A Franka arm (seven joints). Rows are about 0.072 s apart.
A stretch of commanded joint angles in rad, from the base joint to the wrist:
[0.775 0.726 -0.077 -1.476 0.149 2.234 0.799]
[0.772 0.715 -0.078 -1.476 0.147 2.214 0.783]
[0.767 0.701 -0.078 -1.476 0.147 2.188 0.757]
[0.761 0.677 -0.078 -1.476 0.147 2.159 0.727]
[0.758 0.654 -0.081 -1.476 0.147 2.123 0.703]
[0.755 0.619 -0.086 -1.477 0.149 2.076 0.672]
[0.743 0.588 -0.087 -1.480 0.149 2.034 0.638]
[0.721 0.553 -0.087 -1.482 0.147 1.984 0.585]
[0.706 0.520 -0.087 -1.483 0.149 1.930 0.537]
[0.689 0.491 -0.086 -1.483 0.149 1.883 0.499]
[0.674 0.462 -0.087 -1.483 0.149 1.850 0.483]
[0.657 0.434 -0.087 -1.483 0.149 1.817 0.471]
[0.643 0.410 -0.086 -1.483 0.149 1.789 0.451]
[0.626 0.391 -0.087 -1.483 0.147 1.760 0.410]
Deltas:
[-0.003 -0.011 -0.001 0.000 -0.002 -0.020 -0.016]
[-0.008 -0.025 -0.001 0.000 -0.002 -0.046 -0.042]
[-0.014 -0.049 -0.001 0.000 -0.002 -0.075 -0.072]
[-0.017 -0.072 -0.004 0.000 -0.002 -0.111 -0.096]
[-0.020 -0.107 -0.009 -0.001 0.000 -0.158 -0.127]
[-0.032 -0.138 -0.010 -0.004 0.000 -0.200 -0.161]
[-0.054 -0.173 -0.010 -0.006 -0.002 -0.250 -0.214]
[-0.069 -0.206 -0.010 -0.007 0.000 -0.304 -0.262]
[-0.086 -0.235 -0.009 -0.007 0.000 -0.351 -0.300]
[-0.101 -0.264 -0.010 -0.007 0.000 -0.384 -0.316]
[-0.118 -0.292 -0.010 -0.007 0.000 -0.417 -0.328]
[-0.132 -0.316 -0.009 -0.007 0.000 -0.445 -0.348]
[-0.149 -0.335 -0.010 -0.007 -0.002 -0.474 -0.389]

